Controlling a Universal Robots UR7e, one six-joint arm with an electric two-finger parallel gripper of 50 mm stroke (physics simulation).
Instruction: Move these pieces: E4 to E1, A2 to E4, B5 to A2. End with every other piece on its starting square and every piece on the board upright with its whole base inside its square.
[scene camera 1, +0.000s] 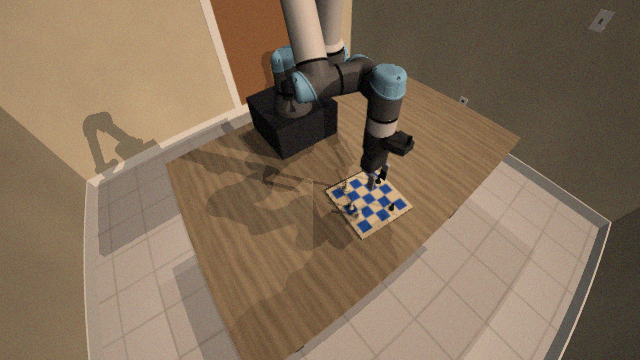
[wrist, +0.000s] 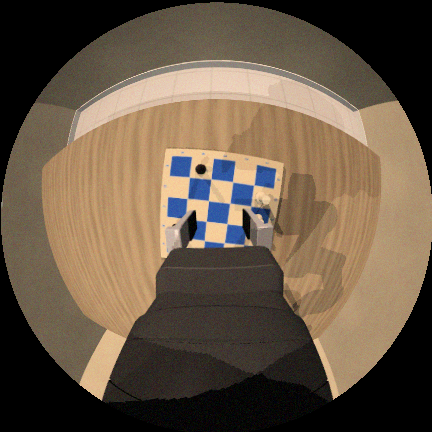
Path:
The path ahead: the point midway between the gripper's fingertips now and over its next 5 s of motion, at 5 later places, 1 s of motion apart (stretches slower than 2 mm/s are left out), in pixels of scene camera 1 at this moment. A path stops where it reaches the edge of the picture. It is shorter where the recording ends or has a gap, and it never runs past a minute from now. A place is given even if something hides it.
The gripper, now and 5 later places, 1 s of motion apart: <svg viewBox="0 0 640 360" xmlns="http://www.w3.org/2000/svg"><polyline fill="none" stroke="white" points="376,183 344,153 392,187 395,204 396,203 384,206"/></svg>

